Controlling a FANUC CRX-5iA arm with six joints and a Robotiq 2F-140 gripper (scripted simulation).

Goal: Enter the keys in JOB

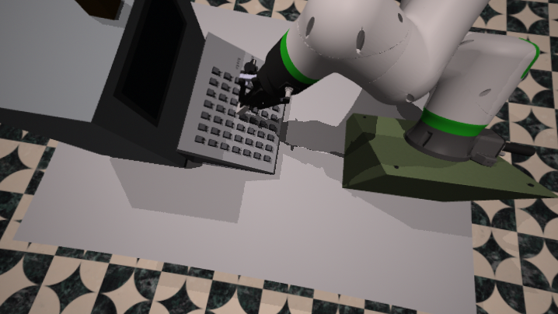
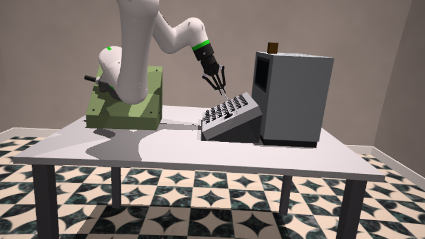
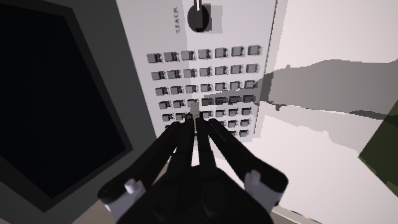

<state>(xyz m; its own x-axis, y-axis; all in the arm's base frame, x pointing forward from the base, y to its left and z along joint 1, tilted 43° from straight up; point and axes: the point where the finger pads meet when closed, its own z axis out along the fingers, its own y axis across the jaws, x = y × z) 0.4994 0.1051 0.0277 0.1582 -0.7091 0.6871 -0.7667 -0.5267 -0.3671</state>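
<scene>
The key lies 90 mm below my hand and 20 mm behind it. Round my hand: black selector knob: 160 mm to the right, 60 mm below, 40 mm ahead; grey keypad: 110 mm below, 50 mm ahead, 40 mm to the right.
</scene>
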